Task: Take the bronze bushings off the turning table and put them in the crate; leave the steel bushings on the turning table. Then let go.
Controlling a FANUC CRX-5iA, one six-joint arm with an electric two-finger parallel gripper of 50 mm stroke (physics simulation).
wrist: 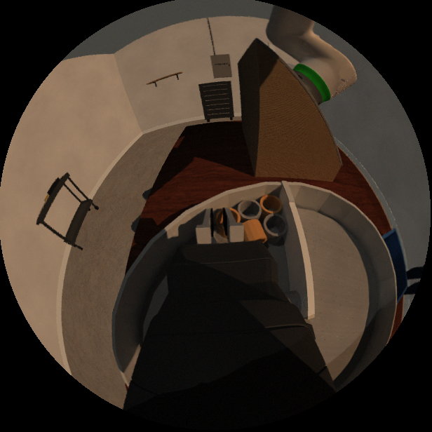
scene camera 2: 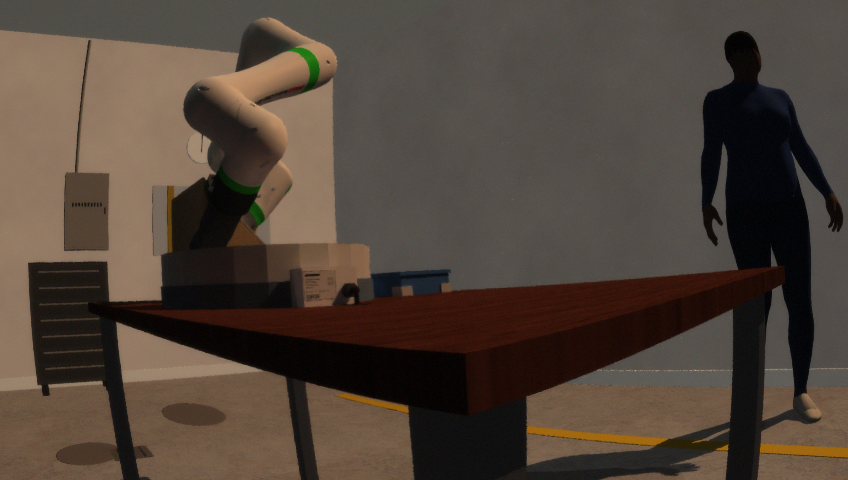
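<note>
The turning table (scene camera 2: 264, 267) (wrist: 299, 240) is a round, pale, walled tray with a divider. In the wrist view, bushings cluster in its left part beside the divider: an upright bronze bushing (wrist: 270, 197), a bronze bushing (wrist: 255, 231) lying on its side, and two upright steel bushings (wrist: 249, 218) (wrist: 274, 215). Another bronze bushing (wrist: 234, 215) is partly hidden behind the right finger; some bronze shows in the gap. My gripper (wrist: 217, 216) is partly open at the cluster's left end, holding nothing. Its fingers are hidden in the scene view. The blue crate (scene camera 2: 419, 281) (wrist: 394, 265) stands beyond the turning table.
A tall brown panel (scene camera 2: 189, 214) (wrist: 295, 125) stands behind the turning table, near the arm's base. A white labelled box (scene camera 2: 314, 287) and a small black object (scene camera 2: 351, 292) are at its near side. The divider and rim walls rise around the bushings. A person (scene camera 2: 752, 142) stands beyond the wooden table (scene camera 2: 476, 321).
</note>
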